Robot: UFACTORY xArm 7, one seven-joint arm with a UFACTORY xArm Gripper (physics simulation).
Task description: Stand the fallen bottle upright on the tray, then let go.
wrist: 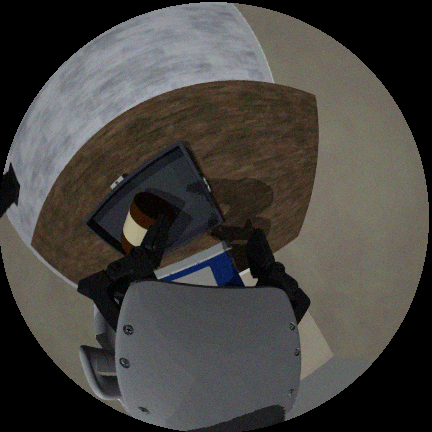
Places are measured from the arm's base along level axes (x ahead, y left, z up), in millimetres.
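Pixels of known places: gripper, between the fingertips: (210, 232).
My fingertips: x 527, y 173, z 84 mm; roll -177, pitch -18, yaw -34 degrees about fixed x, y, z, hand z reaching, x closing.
Observation:
Ahead of a thing's pixels: the offset from my fingertips to its top centre. "*": to the spot under its first point. Level surfaces: height alone.
The brown bottle {131 mm back, 27 mm right, 59 mm down} (134, 231) with a cream label lies on its side in the dark grey tray {* 15 mm back, 31 mm left, 133 mm down} (172, 172). Its wide base end points toward the tray's middle. The neck end is hidden behind the gripper's left finger and its linkage. My gripper (210, 232) is open, with nothing between its fingers. The left finger overlaps the bottle's right side in this view; whether it touches the bottle I cannot tell. The right finger is well to the right, beyond the tray's right corner.
A blue box {* 20 mm back, 220 mm right, 54 mm down} (226, 269) with a pale grey edge stands beside the tray's near side, partly hidden under the gripper body. The tray stands on a brown wooden surface {138 mm down} (250, 125) with a pale mottled surface (150, 55) behind it. Gripper shadows fall right of the tray.

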